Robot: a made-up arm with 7 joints. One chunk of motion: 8 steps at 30 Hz.
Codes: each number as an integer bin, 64 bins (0 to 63) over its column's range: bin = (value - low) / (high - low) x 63, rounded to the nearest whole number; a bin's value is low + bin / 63 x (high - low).
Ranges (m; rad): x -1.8..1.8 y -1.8..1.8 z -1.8..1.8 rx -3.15..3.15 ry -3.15..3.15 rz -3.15..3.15
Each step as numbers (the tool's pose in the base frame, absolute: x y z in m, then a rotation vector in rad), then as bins.
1 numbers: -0.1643 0.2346 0.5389 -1.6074 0.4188 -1.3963
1 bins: 29 36 41 15 36 18
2 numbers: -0.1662 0.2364 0.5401 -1.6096 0.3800 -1.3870
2 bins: 29 36 41 15 35 18
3 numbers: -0.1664 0.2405 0.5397 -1.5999 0.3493 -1.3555
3 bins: 29 36 41 16 35 18
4 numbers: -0.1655 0.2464 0.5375 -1.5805 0.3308 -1.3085
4 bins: 29 36 41 16 35 18
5 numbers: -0.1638 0.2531 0.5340 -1.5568 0.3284 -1.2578
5 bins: 29 36 41 16 35 19
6 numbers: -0.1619 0.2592 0.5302 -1.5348 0.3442 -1.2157
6 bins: 29 36 41 16 35 19
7 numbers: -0.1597 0.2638 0.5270 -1.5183 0.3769 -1.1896
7 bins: 29 36 41 16 35 20
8 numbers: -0.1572 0.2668 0.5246 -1.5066 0.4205 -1.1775
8 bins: 29 36 41 16 36 20
